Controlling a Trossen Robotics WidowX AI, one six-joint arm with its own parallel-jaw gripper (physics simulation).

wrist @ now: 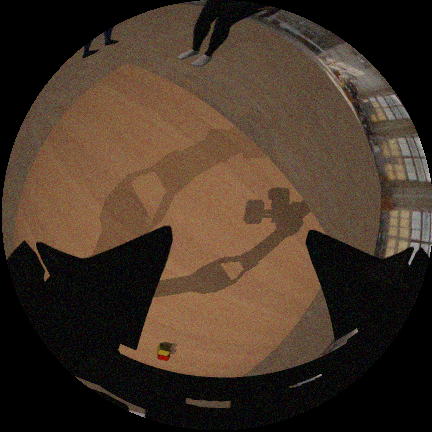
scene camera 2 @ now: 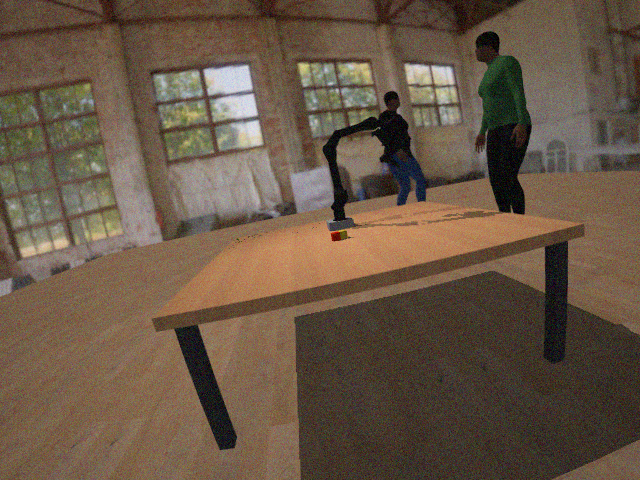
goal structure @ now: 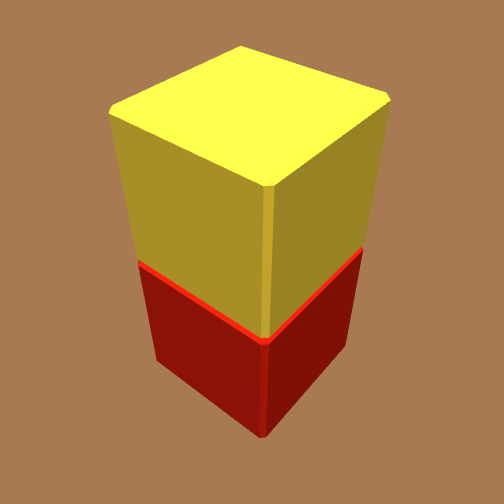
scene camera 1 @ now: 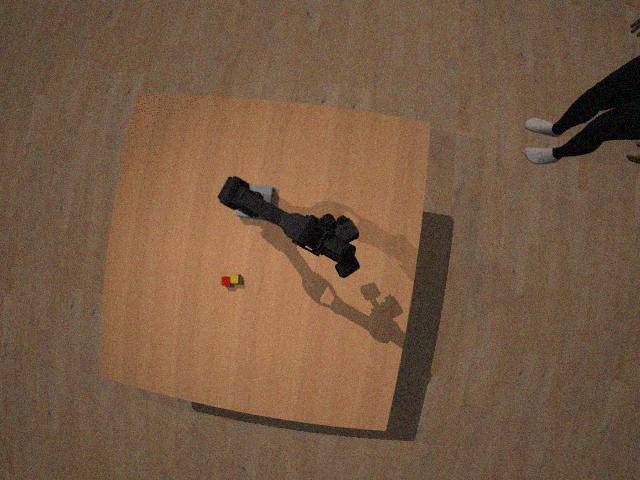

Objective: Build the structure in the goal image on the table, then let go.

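Pixels of known places: gripper, between the fingertips: (wrist: 243, 235) (scene camera 2: 405, 162); arm's base, origin of its link: (scene camera 2: 340, 219).
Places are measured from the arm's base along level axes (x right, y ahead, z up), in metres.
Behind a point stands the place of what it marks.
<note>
A small red block (scene camera 1: 225, 281) @(x 0.129, y 0.281, z -0.010 m) (scene camera 2: 335, 236) @(x 0.135, y 0.297, z -0.023 m) (wrist: 163, 357) @(x 0.126, y 0.280, z -0.010 m) and a small yellow block (scene camera 1: 235, 279) @(x 0.088, y 0.275, z -0.010 m) (scene camera 2: 343, 235) @(x 0.096, y 0.289, z -0.029 m) (wrist: 164, 352) @(x 0.091, y 0.275, z -0.010 m) sit side by side on the wooden table (scene camera 1: 170, 335) @(x 0.403, y 0.503, z -0.043 m) (scene camera 2: 268, 279) @(x 0.467, y 0.614, z -0.043 m) (wrist: 100, 130) @(x -0.429, y -0.130, z -0.043 m), appearing to touch. My gripper (scene camera 1: 352, 247) @(x -0.329, y 0.183, z 0.232 m) (wrist: 243, 235) @(x -0.329, y 0.183, z 0.232 m) is open and empty, high above the table, well to the right of both blocks in scene camera 1. In the wrist view the blocks lie low, near the base of the left finger. In scene camera 2 the gripper blends with a dark-clothed person behind it, and its fingers are hard to make out.
The arm's grey base (scene camera 1: 265, 192) @(x -0.047, y -0.047, z 0.000 m) (scene camera 2: 340, 224) @(x 0.017, y 0.043, z -0.018 m) stands on the table behind the blocks in scene camera 2. Shadows of the arm fall across the table. A person in a green top (scene camera 2: 504, 90) and one in blue jeans (scene camera 2: 407, 175) stand beyond the table.
</note>
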